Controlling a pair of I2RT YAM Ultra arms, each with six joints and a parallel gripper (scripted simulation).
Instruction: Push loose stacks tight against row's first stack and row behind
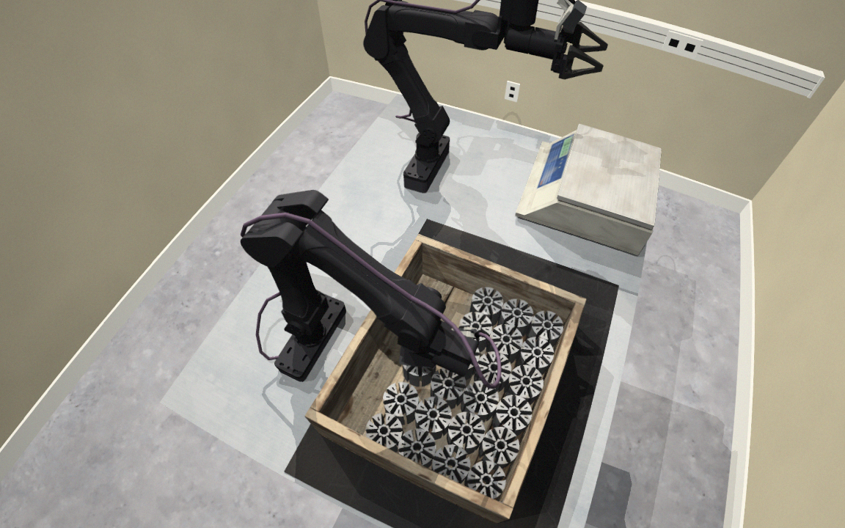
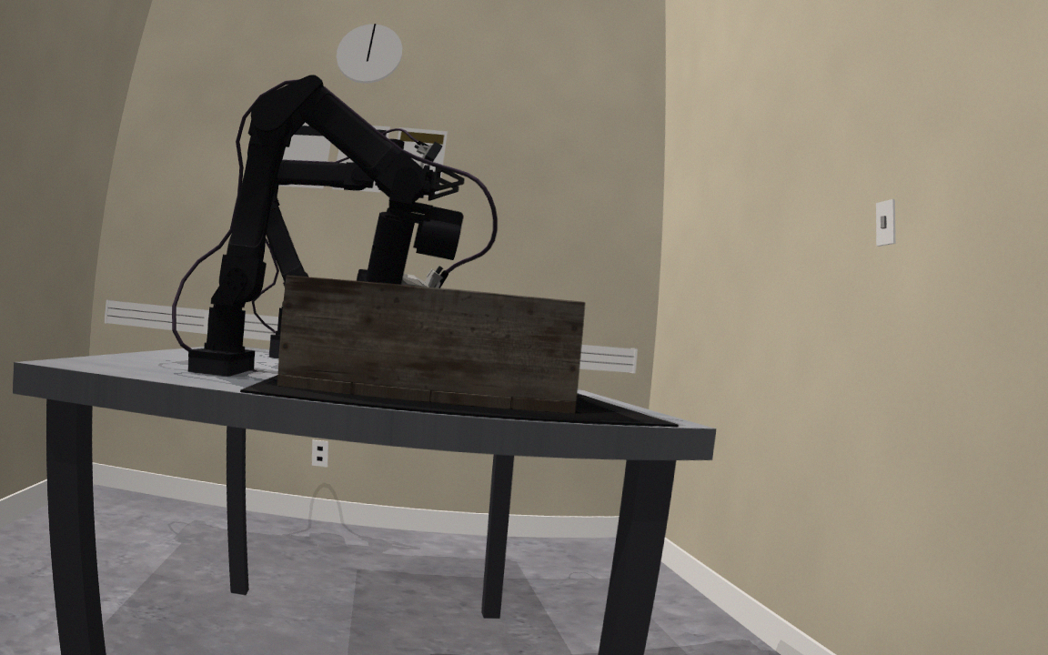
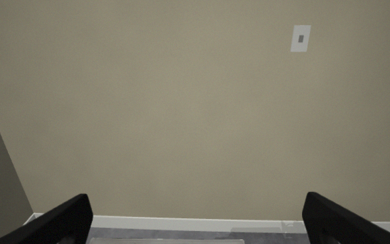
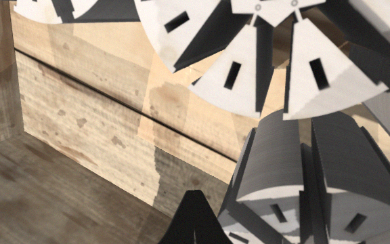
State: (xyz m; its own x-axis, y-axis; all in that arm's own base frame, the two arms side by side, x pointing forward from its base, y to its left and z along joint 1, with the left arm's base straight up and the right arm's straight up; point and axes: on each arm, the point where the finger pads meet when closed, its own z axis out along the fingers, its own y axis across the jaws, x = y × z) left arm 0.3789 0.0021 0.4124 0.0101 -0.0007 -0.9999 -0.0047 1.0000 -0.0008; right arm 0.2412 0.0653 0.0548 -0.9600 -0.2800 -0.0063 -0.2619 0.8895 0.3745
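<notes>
Right now my right hand is 80 mm short of the wooden crate, 30 mm to the left of it and 30 mm above it. Also, from my right hand: scale 630 mm to the left, 240 mm ahead; then black mat 110 mm ahead, 70 mm below, 10 mm to the left.
</notes>
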